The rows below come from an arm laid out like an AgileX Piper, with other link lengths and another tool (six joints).
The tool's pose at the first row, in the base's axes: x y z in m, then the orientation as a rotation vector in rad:
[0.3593 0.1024 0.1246 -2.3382 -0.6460 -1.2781]
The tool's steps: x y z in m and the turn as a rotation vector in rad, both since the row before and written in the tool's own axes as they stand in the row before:
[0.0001 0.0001 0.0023 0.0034 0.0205 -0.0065]
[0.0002 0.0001 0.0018 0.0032 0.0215 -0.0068]
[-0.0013 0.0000 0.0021 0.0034 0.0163 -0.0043]
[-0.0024 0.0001 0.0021 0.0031 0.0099 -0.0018]
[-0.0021 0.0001 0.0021 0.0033 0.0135 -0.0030]
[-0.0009 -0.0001 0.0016 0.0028 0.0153 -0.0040]
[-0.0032 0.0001 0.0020 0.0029 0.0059 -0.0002]
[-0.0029 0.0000 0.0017 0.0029 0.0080 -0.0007]
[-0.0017 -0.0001 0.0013 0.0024 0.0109 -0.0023]
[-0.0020 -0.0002 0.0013 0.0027 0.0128 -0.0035]
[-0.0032 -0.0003 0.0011 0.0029 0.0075 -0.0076]
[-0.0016 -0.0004 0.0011 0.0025 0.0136 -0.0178]
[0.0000 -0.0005 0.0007 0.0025 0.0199 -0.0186]
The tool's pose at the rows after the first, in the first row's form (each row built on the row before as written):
[0.3609 0.1036 0.1235 -2.3191 -0.6492 -1.3011]
[0.3623 0.1045 0.1228 -2.2991 -0.6523 -1.3252]
[0.3632 0.1054 0.1207 -2.2831 -0.6541 -1.3424]
[0.3637 0.1061 0.1176 -2.2725 -0.6547 -1.3517]
[0.3643 0.1068 0.1148 -2.2587 -0.6557 -1.3652]
[0.3650 0.1076 0.1133 -2.2437 -0.6570 -1.3812]
[0.3652 0.1081 0.1096 -2.2365 -0.6569 -1.3856]
[0.3653 0.1086 0.1063 -2.2276 -0.6566 -1.3924]
[0.3655 0.1092 0.1042 -2.2165 -0.6570 -1.4032]
[0.3656 0.1098 0.1019 -2.2035 -0.6583 -1.4162]
[0.3650 0.1102 0.0986 -2.1947 -0.6664 -1.4257]
[0.3650 0.1109 0.0968 -2.1805 -0.6843 -1.4466]
[0.3652 0.1117 0.0966 -2.1604 -0.7009 -1.4740]

